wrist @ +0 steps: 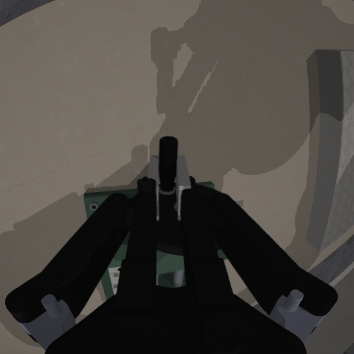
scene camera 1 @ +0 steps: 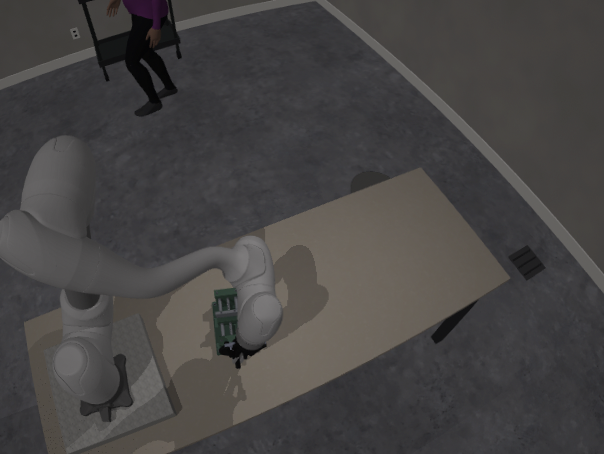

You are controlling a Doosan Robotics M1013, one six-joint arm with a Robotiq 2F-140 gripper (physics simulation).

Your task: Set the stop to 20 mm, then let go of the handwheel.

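Frame: origin at the arm's base, x ahead, y left, z up, level; metres.
Where they show: gripper, fingertip midpoint: [wrist: 166,168] [scene camera 1: 236,359]; arm's base at its link origin: [scene camera 1: 103,385].
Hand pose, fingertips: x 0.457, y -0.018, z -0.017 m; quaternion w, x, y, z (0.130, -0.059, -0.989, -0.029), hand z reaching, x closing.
Note:
Things, the pixels of their top centre, and the offset from my fingertips. "*": a spot on its surface instead. Level surfaces: height alone.
- pale dotted plate at a spot on its surface: [wrist: 114,281] * 0.110 m left, 0.079 m ahead, 0.023 m up
- threaded rod at a spot on its surface: [wrist: 178,278] * 0.101 m left, 0.012 m ahead, 0.047 m up
- handwheel's black handle at its top centre: [wrist: 170,167] 0.009 m right, 0.001 m ahead, 0.017 m up
- table at its surface level: 0.033 m down
The green fixture [scene camera 1: 218,327] [wrist: 102,201] stands on the table, partly hidden by the arm and gripper. Silvery rods and crossbars show on it in the scene view. In the wrist view, part of a pale dotted plate [wrist: 114,281] and a threaded rod [wrist: 178,278] show. The handwheel's black handle [wrist: 168,162] sticks out past the fingertips; the wheel itself is mostly hidden. My gripper [scene camera 1: 233,349] [wrist: 166,168] is at the fixture's near end, its fingers close together and shut on the handwheel. The stop's position and any 20 mm reading cannot be made out.
The table [scene camera 1: 380,240] carries the arm's grey base plate [scene camera 1: 145,360] [wrist: 320,150] to the left of the fixture. The arm's wrist [scene camera 1: 257,300] hangs over the fixture's right side. A person [scene camera 1: 142,45] stands by a dark cart [scene camera 1: 100,57] far behind the table.

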